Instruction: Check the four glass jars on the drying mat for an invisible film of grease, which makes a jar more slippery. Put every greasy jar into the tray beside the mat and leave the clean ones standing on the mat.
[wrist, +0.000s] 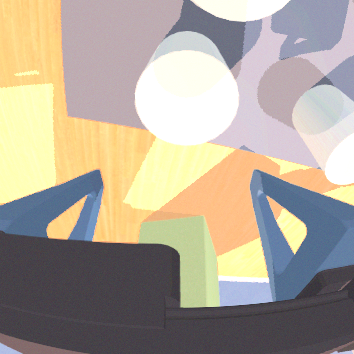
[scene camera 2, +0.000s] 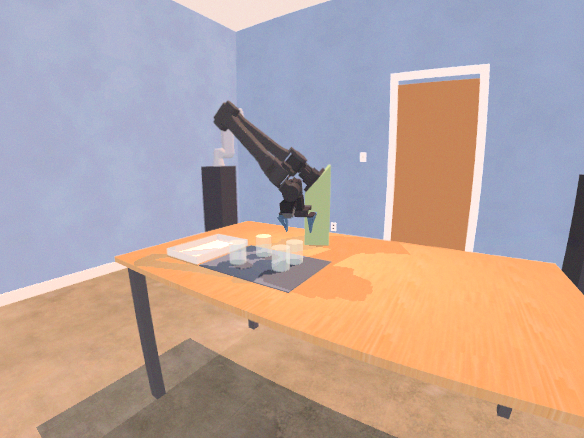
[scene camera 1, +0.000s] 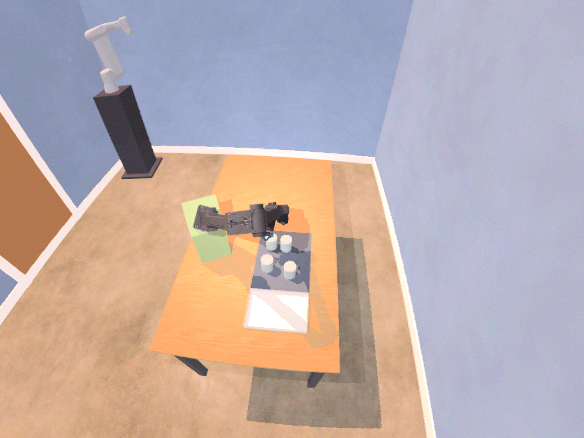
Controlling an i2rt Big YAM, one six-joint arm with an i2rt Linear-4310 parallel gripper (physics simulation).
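Seen in the pictures: gripper, fingertip midpoint: [wrist: 176,177] [scene camera 2: 298,232]; arm's base, origin of the base link: [scene camera 2: 315,180] [scene camera 1: 204,218].
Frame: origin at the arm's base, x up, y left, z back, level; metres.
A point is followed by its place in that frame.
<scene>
My gripper [scene camera 1: 268,236] @[x -0.180, y 0.046, z -0.297 m] [scene camera 2: 299,230] @[x -0.180, y 0.046, z -0.297 m] [wrist: 176,177] @[x -0.180, y 0.046, z -0.297 m] is wide open and empty. It hangs above the stand-side edge of the dark mat [scene camera 1: 275,284] @[x -0.291, y -0.212, z -0.352 m] [scene camera 2: 300,275] @[x -0.291, y 0.120, z -0.445 m] [wrist: 110,60] @[x -0.291, y 0.117, z -0.332 m]. The nearest glass jar [scene camera 1: 271,242] @[x -0.217, y 0.013, z -0.332 m] [scene camera 2: 295,252] @[x -0.243, y 0.061, z -0.360 m] [wrist: 186,100] @[x -0.210, y 0.045, z -0.333 m] stands upright on the mat, ahead of the fingers in the wrist view and apart from them. A second jar [scene camera 1: 286,243] @[x -0.213, y 0.001, z -0.416 m] [scene camera 2: 280,258] @[x -0.242, y 0.043, z -0.444 m] [wrist: 242,7] @[x -0.210, y 0.023, z -0.390 m] stands beyond it. A third [scene camera 1: 267,263] @[x -0.210, y -0.132, z -0.313 m] [scene camera 2: 263,245] @[x -0.241, y -0.091, z -0.338 m] [wrist: 340,135] @[x -0.215, y -0.078, z -0.325 m] and a fourth [scene camera 1: 290,270] @[x -0.211, y -0.177, z -0.431 m] [scene camera 2: 237,252] @[x -0.242, y -0.133, z -0.456 m] stand upright nearer the white tray [scene camera 1: 276,329] @[x -0.274, y -0.464, z -0.355 m] [scene camera 2: 182,255] @[x -0.275, y -0.370, z -0.510 m]. No grease is visible.
The green stand [scene camera 1: 212,250] @[x -0.206, y -0.048, z -0.010 m] [scene camera 2: 318,215] @[x -0.152, y 0.046, z -0.077 m] [wrist: 195,265] @[x -0.206, y 0.000, z -0.094 m] bearing the arm rises at the table's edge. The wooden table [scene camera 1: 200,320] @[x -0.294, y -0.412, z 0.019 m] [scene camera 2: 425,310] @[x -0.294, y 0.521, z -0.524 m] carries the mat and tray side by side. A white arm [scene camera 1: 107,52] stands on a dark pedestal [scene camera 1: 127,132] away from the table.
</scene>
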